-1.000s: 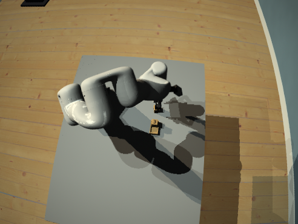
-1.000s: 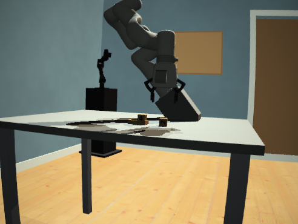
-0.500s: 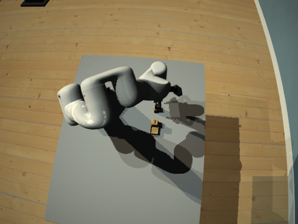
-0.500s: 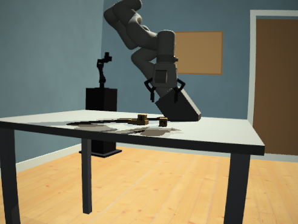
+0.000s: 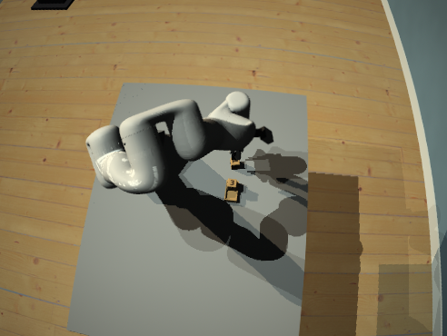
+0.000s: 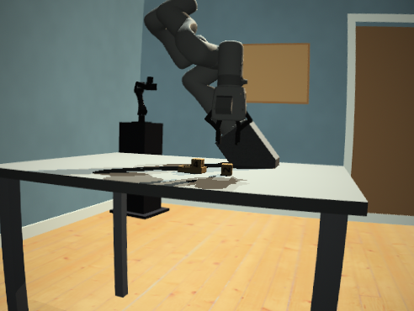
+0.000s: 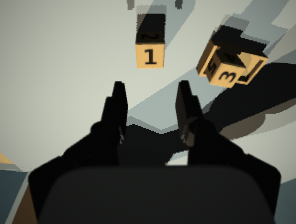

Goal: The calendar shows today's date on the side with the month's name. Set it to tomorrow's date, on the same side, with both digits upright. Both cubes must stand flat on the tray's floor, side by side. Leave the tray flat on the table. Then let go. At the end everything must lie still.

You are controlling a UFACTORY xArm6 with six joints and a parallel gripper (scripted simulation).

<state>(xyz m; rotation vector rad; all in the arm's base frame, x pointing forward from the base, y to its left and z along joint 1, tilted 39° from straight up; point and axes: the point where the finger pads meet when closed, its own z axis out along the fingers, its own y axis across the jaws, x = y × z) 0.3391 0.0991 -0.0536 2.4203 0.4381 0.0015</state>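
My gripper is now 9 cm above the wooden number cube. Also, from my hand: wooden calendar tray 11 cm to the right, 10 cm below, 1 cm ahead.
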